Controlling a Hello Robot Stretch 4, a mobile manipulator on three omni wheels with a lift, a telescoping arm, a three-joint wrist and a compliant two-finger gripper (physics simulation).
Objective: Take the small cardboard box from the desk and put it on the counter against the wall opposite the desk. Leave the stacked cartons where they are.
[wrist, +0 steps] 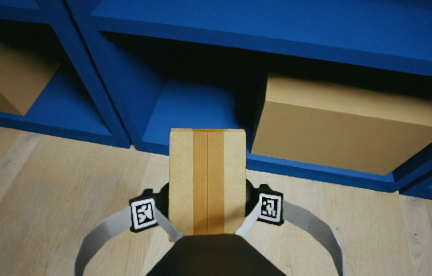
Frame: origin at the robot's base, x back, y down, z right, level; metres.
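Where they show: hand, its tool point: (207,197).
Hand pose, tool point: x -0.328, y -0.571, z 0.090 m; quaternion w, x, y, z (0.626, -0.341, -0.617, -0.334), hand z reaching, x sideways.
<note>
After its pixels a point has its place.
The small cardboard box (207,175) @[y -0.608, x -0.333, z 0.090 m], tan with a darker tape strip down its middle, is held upright in the lower middle of the wrist view. My gripper (207,200) @[y -0.571, x -0.328, z 0.090 m] is shut on it, with one dark fingertip pressed to each side. The gripper's body hides the box's lower end. The desk, the counter and the stacked cartons cannot be made out in this view.
A blue shelf unit (260,47) @[y -0.482, x -0.643, z 0.204 m] stands beyond the box, its bottom close to the wooden floor (55,185) @[y 0.027, x -0.608, z -0.414 m]. A large carton (335,135) @[y -0.222, x -0.603, z 0.449 m] sits in its low compartment at the right. Another carton (25,85) @[y -0.122, x -0.933, z -0.533 m] sits in the left compartment.
</note>
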